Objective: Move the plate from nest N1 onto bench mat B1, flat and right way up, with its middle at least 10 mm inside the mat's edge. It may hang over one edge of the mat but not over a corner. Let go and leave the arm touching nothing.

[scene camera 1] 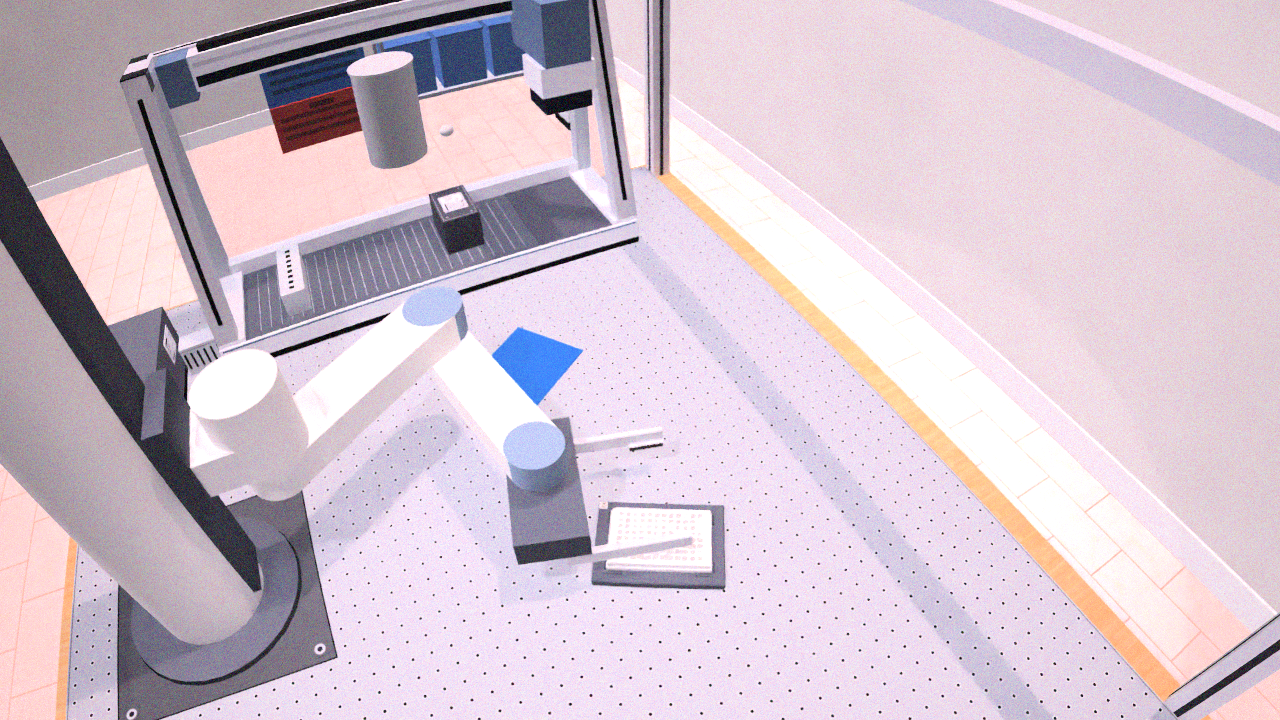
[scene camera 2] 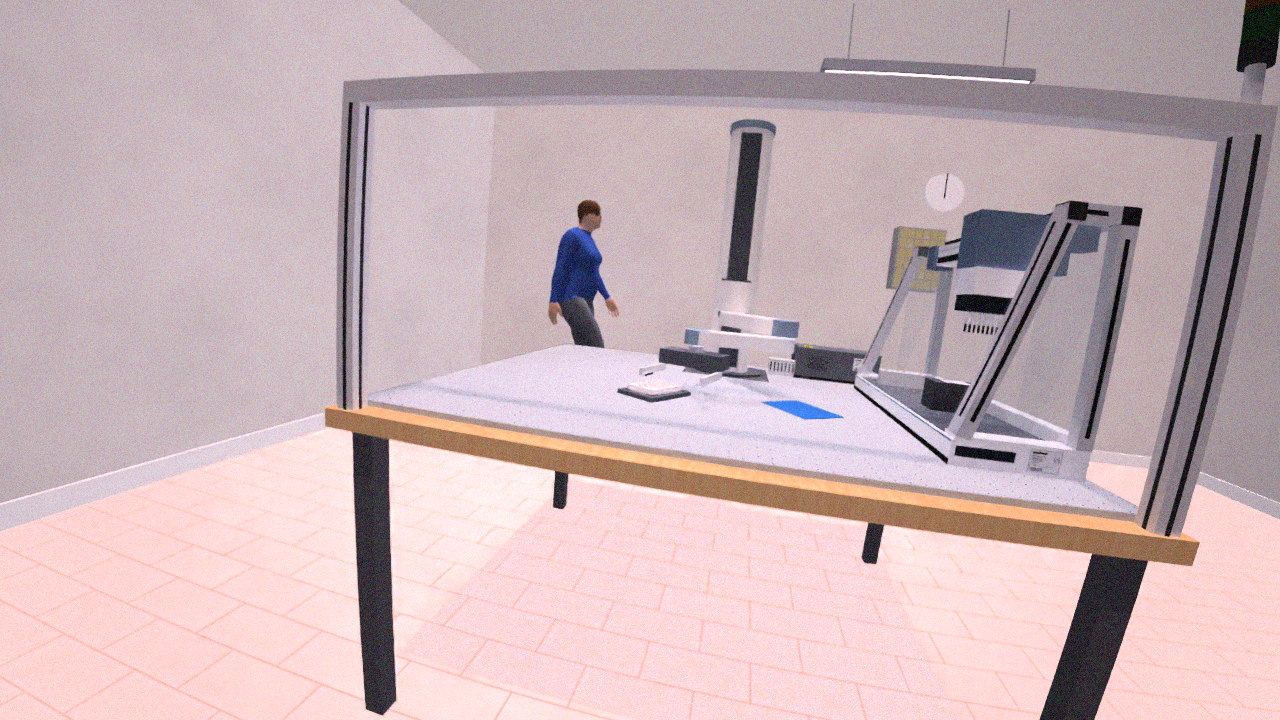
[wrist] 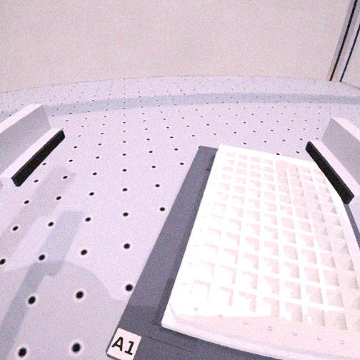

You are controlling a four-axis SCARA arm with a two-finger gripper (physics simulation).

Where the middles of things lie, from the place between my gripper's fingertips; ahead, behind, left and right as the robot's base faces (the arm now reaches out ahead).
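The blue bench mat B1 (scene camera 1: 535,362) is 340 mm to the left of my hand, 90 mm behind it and 60 mm below it. There's also the dark grey nest N1 (scene camera 1: 645,579), and that's 40 mm to the right of my hand, 40 mm behind and 50 mm below. As for the white multi-well plate (scene camera 1: 626,524), it's 40 mm behind my hand, 40 mm below it and 40 mm to the right of it.
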